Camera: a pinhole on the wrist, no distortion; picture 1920 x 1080 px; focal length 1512.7 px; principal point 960.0 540.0 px. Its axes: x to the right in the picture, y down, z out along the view. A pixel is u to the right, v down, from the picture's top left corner.
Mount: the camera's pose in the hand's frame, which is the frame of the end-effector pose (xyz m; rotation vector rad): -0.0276 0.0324 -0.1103 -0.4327 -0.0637 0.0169
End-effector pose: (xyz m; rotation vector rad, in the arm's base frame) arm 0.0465 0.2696 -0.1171 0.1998 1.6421 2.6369
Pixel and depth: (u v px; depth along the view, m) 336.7 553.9 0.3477
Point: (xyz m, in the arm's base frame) 0.2699 0.3475 0.1078
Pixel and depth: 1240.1 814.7 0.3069
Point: 0.0652 0.3076 0.1388
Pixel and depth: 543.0 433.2 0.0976
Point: 0.1071 0.2163 -0.0725
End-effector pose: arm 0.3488 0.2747 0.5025 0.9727 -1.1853 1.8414
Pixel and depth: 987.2 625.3 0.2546
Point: 0.2579 0.1135 0.4425
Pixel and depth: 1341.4 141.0 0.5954
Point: 0.2900 -0.2262 0.6667
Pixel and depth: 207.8 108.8 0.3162
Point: 0.4149 0.0236 0.3522
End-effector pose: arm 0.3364 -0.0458 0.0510 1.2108 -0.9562 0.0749
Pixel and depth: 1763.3 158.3 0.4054
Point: 0.1950 -0.3218 0.2527
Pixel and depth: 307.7 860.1 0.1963
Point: 0.1540 0.0303 0.0832
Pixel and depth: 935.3 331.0 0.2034
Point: 0.2112 -0.0599 0.0938
